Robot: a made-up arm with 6 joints.
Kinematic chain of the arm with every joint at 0, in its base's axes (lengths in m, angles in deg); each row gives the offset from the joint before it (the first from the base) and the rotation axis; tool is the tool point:
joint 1: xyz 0 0 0.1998 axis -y
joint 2: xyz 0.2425 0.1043 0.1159 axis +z
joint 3: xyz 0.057 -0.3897 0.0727 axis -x
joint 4: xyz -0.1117 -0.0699 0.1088 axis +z
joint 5: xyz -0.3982 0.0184 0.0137 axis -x
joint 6: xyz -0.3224 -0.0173 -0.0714 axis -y
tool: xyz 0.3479 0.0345 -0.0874
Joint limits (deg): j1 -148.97..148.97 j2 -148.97..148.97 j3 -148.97..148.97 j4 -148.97..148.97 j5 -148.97..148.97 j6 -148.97..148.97
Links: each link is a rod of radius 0.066 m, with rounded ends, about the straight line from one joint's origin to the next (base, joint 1, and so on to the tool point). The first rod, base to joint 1, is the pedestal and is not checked.
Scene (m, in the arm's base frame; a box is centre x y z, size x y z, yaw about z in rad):
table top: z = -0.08
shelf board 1: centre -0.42 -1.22 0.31 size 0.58 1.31 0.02 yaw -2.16
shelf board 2: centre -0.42 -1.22 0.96 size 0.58 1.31 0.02 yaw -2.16
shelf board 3: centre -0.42 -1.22 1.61 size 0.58 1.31 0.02 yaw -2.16
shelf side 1: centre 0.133 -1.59 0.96 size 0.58 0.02 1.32 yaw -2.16
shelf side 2: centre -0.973 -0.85 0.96 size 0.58 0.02 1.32 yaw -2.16
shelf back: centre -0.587 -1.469 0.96 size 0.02 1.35 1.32 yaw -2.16
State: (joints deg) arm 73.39 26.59 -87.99 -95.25 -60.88 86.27
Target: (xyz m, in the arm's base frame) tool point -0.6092 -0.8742 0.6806
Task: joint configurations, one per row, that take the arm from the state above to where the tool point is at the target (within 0.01 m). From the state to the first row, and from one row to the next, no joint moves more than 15 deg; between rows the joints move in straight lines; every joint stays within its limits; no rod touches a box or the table.
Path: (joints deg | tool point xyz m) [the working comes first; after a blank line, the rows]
Joints at the target: 80.15 23.44 -113.55 -88.15 -51.30 109.20
Straight joint move there: clear.

1: 76.77 25.02 -100.77 -91.70 -56.09 97.73 | -0.6375 -0.7194 0.7182
2: 80.15 23.44 -113.55 -88.15 -51.30 109.20 | -0.6092 -0.8742 0.6805

